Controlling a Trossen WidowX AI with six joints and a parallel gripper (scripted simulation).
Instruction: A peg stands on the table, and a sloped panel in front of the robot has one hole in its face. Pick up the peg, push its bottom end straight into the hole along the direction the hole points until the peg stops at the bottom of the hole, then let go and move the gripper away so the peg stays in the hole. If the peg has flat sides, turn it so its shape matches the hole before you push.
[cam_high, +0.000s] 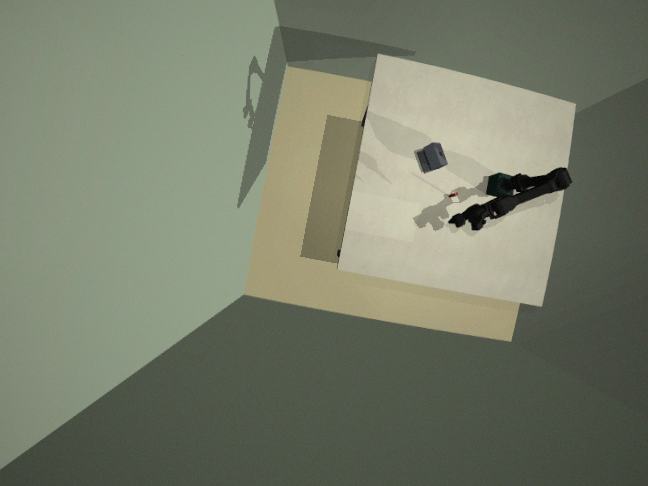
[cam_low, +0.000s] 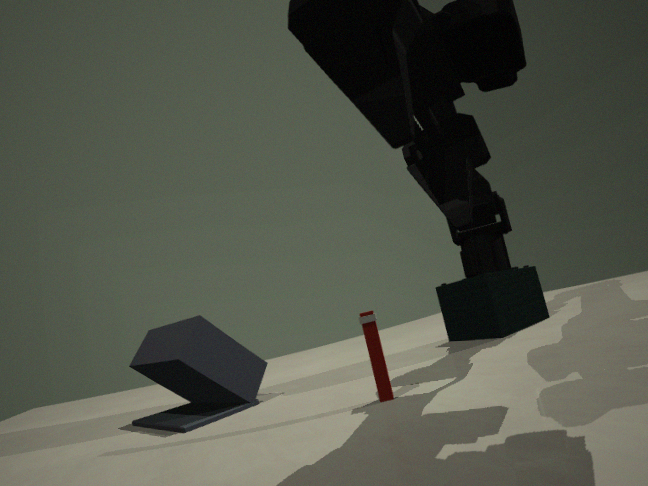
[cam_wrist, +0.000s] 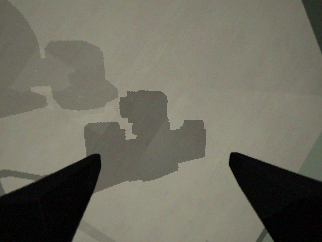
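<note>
Right now my gripper tip is 10 mm short of the red peg, 150 mm to the left of it and 80 mm above it. The rest, counted from my gripper tip: grey sloped panel block (190 mm ahead, 310 mm to the right, 80 mm below); then flat grey plate (200 mm ahead, 300 mm to the right, 130 mm below).
</note>
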